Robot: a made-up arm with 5 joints.
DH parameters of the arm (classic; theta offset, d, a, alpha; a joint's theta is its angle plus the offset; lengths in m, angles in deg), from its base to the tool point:
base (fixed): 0 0.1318 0 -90
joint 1: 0 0.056 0.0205 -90
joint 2: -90 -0.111 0.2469 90
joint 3: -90 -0.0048 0.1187 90
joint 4: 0 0.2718 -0.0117 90
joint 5: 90 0.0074 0.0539 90
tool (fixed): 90 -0.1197 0 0
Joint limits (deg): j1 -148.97..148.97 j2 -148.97..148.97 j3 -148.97..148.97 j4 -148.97..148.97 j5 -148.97..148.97
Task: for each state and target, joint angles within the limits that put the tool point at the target. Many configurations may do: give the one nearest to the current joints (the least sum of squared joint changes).
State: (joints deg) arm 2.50 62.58 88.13 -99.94 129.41
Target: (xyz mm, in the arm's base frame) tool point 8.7 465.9 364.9
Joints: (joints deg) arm -18.64 15.18 105.44 -110.78 95.96
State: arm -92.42 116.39 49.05 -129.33 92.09
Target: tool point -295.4 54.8 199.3
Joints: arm -105.93 109.57 6.91 -121.45 97.72
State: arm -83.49 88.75 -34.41 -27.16 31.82
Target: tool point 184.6 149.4 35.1
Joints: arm -33.18 72.25 -65.39 -34.79 0.26
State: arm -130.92 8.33 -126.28 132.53 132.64
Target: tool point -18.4 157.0 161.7
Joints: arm -137.44 6.83 -81.41 132.06 118.57
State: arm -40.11 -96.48 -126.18 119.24 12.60
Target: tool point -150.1 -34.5 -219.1
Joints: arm -29.40 -127.41 -134.63 119.39 16.35
